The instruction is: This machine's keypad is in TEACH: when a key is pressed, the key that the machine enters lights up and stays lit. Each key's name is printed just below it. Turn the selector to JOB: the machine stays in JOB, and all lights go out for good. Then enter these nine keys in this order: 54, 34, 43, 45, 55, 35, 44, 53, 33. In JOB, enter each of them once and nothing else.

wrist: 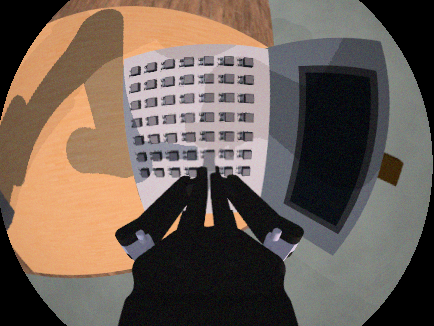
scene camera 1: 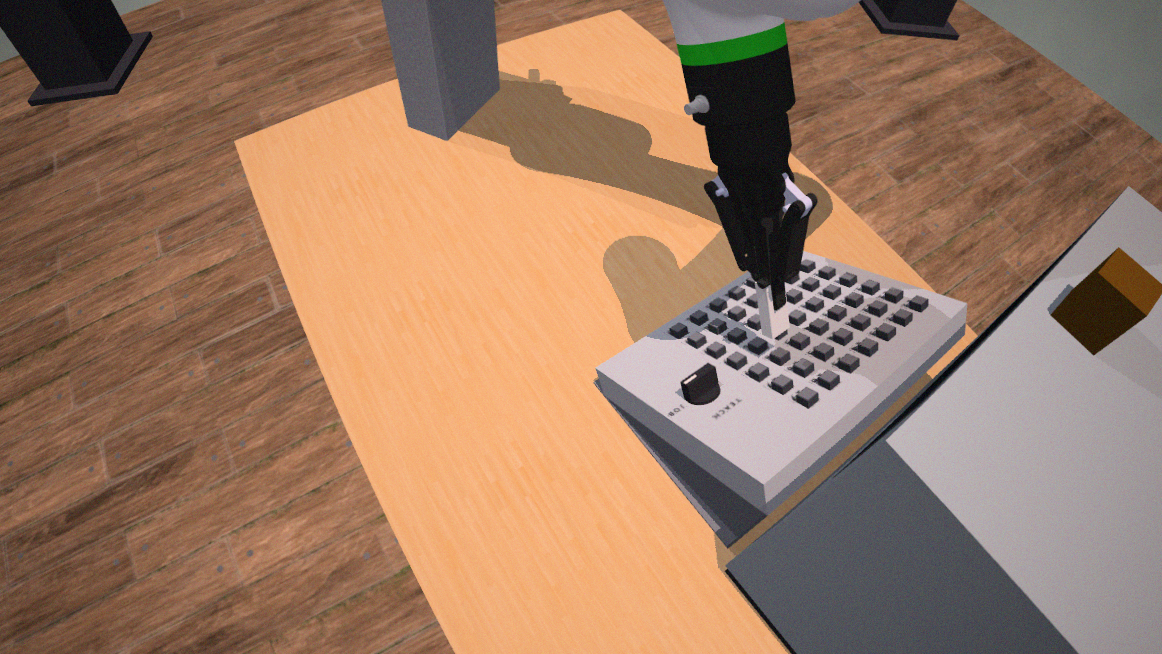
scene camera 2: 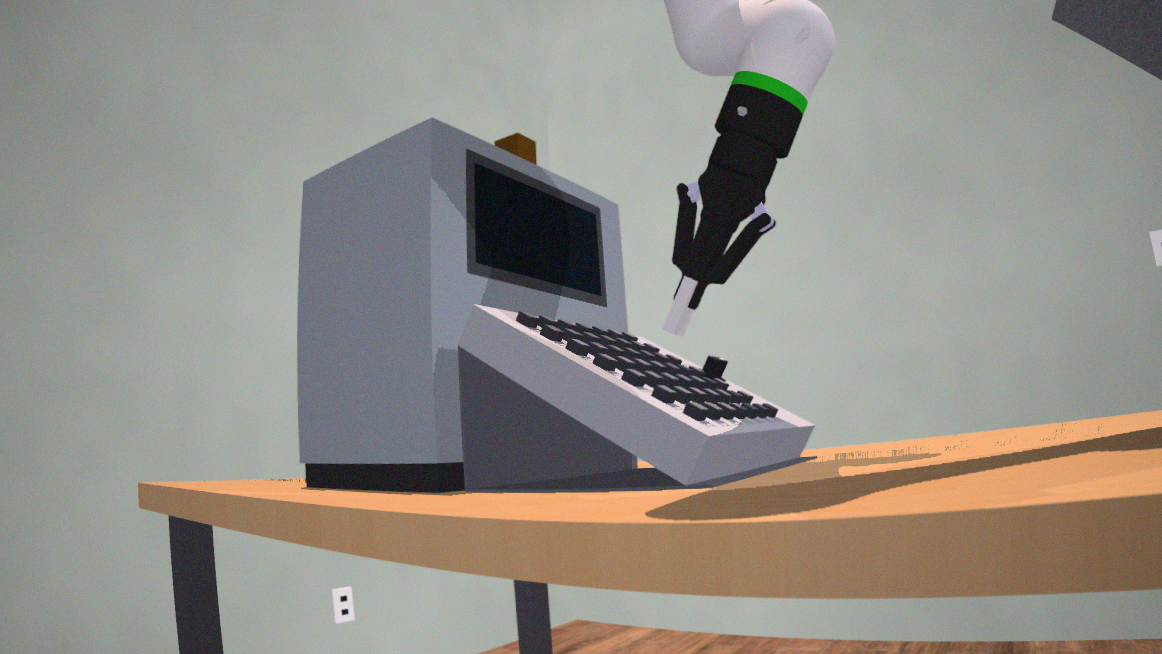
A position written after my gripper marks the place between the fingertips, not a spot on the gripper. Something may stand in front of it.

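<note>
My gripper (scene camera 1: 775, 330) is visible together with a dark screen (scene camera 1: 1010, 502) and a black selector knob (scene camera 1: 701, 387). Also visible are my gripper (wrist: 209, 162) and the dark screen (wrist: 329, 98). Scene camera 2 likewise shows my gripper (scene camera 2: 672, 332) and the dark screen (scene camera 2: 397, 242).
</note>
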